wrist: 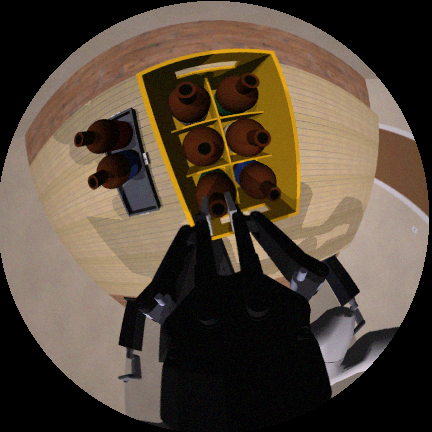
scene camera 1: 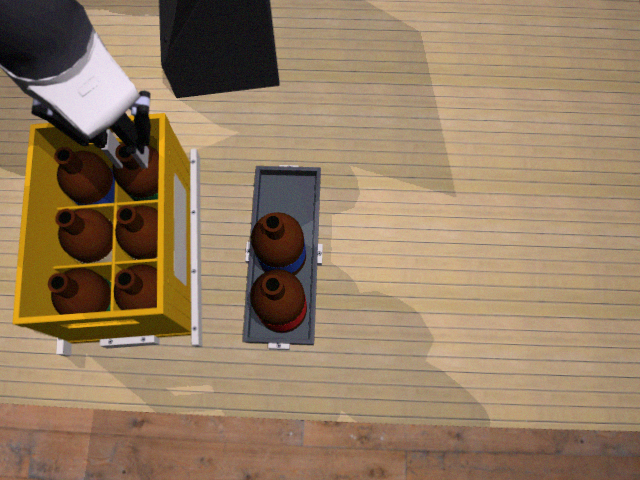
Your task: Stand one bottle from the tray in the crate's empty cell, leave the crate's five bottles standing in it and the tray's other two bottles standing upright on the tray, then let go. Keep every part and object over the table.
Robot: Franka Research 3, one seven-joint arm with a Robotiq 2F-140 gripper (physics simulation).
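Note:
My gripper (scene camera 1: 126, 153) (wrist: 216, 201) is shut on the neck of a brown bottle with a green label (scene camera 1: 136, 178) (wrist: 215, 187). That bottle is inside the back right cell of the yellow crate (scene camera 1: 161, 217) (wrist: 296, 150) in the scene view; its base is hidden, so I cannot tell whether it rests on the crate floor. The crate's other five bottles stand in their cells, among them a blue-labelled one (scene camera 1: 85, 178) (wrist: 257, 180) beside the held one. A blue-labelled bottle (scene camera 1: 278, 240) (wrist: 117, 171) and a red-labelled bottle (scene camera 1: 278, 298) (wrist: 105, 136) stand upright on the grey tray (scene camera 1: 284, 193) (wrist: 142, 196).
A white rail (scene camera 1: 194, 248) runs along the crate's right side, and a short white block (scene camera 1: 129, 341) lies at its front. A large black block (scene camera 1: 219, 46) is at the back, right of the arm. The table's front edge lies beyond the crate and tray.

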